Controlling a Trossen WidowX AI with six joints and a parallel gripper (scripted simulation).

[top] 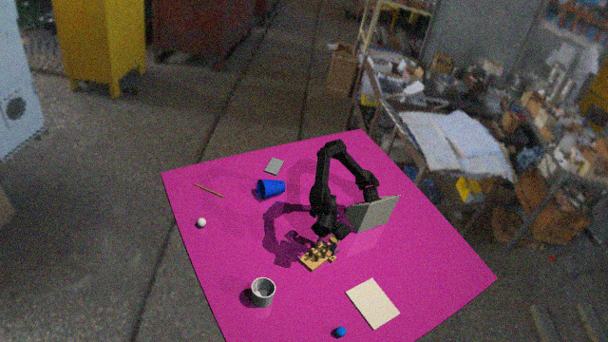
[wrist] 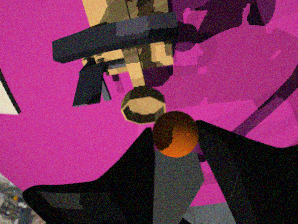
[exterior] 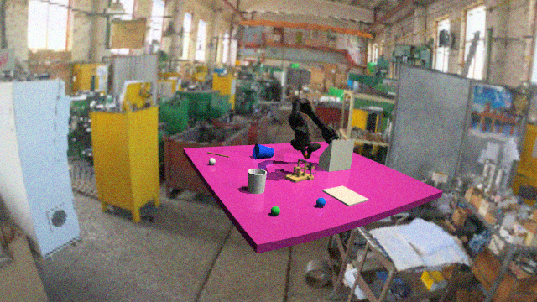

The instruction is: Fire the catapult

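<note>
Now: the orange ball 1 cm above my gripper tip. Also, from my gripper tip: wooden catapult (5 cm to the left, 5 cm below, 4 cm ahead); then beige plate (35 cm to the left, 10 cm below, 2 cm behind); then white mug (38 cm ahead, 13 cm to the left, 7 cm below).
</note>
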